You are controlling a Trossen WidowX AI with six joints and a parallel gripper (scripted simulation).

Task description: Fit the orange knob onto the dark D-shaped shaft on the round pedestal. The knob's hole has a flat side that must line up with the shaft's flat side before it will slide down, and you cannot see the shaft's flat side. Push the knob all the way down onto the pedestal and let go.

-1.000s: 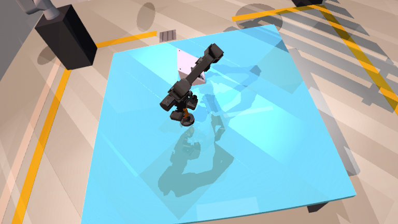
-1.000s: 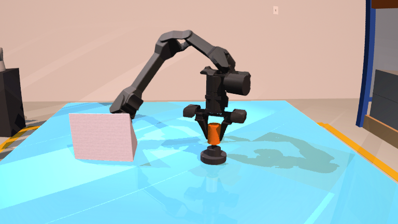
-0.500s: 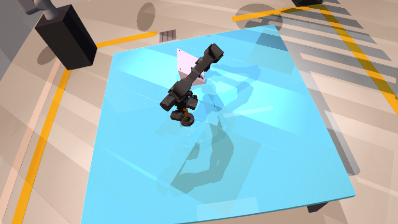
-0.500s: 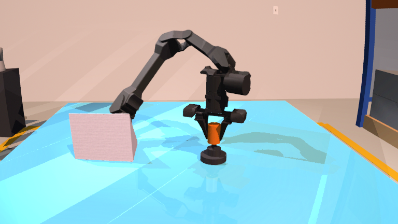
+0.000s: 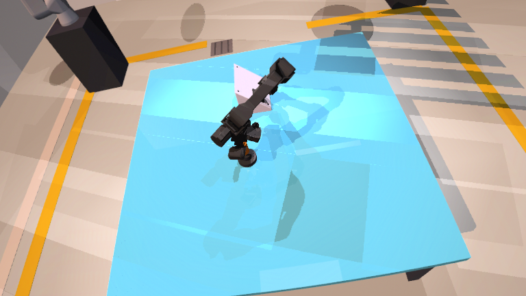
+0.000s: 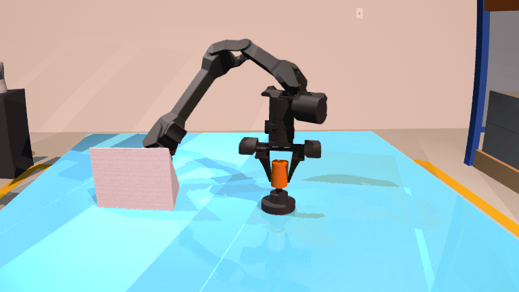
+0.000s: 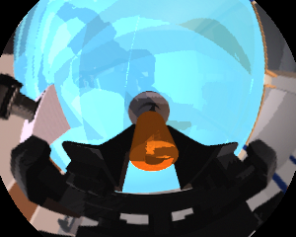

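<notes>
Right now the orange knob is 2 cm above my gripper tip. From my gripper tip the other things lie so: dark round pedestal: 4 cm below.
</notes>
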